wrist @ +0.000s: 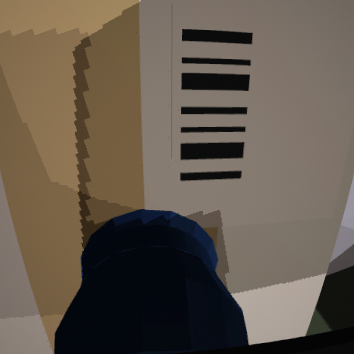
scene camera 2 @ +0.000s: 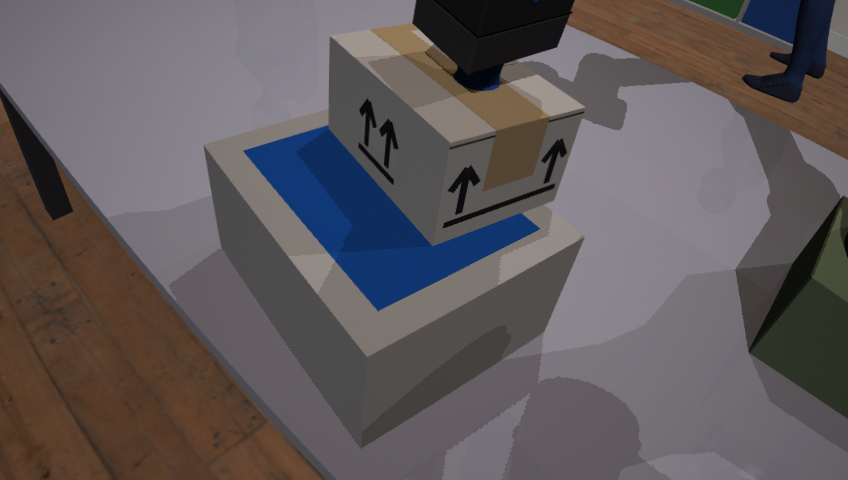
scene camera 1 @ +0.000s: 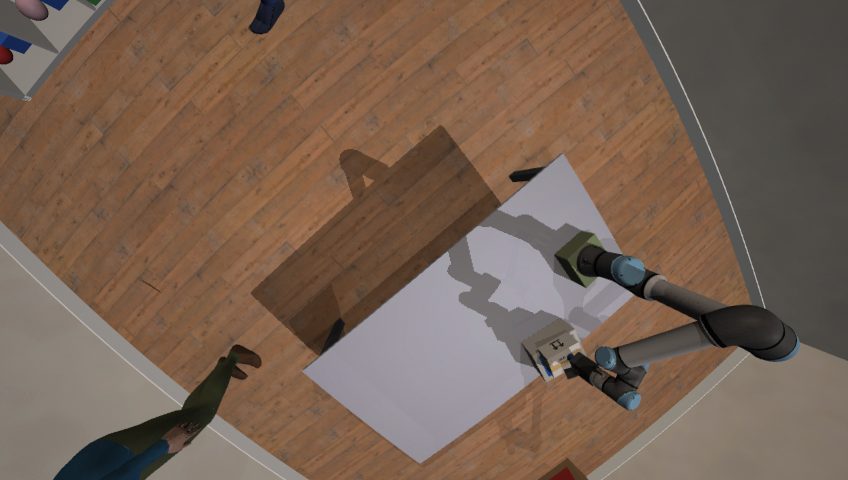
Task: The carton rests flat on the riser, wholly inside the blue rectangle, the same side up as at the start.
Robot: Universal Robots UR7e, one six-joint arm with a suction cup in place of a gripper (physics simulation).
Note:
My suction cup [scene camera 2: 488, 79] is stuck to a carton [scene camera 2: 453, 160], which still rests on a riser [scene camera 2: 385, 324].
The carton is seen too in the wrist view [wrist: 232, 121] and in scene camera 1 [scene camera 1: 554, 354]. My suction cup is seen too in the wrist view [wrist: 147, 274]. The wrist view misses the riser, which is hidden by the carton.

